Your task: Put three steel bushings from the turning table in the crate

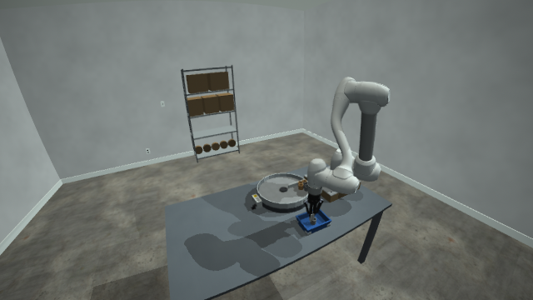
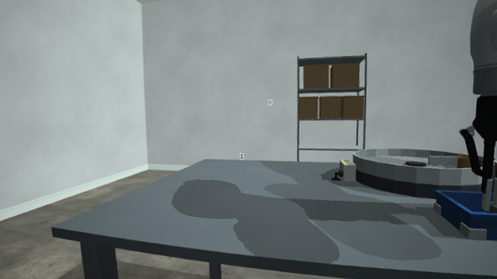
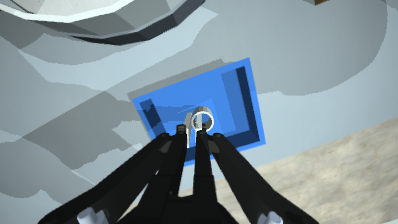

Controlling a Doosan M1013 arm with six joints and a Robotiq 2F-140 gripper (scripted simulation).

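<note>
Now: the blue crate 10 mm behind my hand and 40 mm below it. Round my hand: turning table 40 mm ahead, 370 mm to the right, 10 mm below.
</note>
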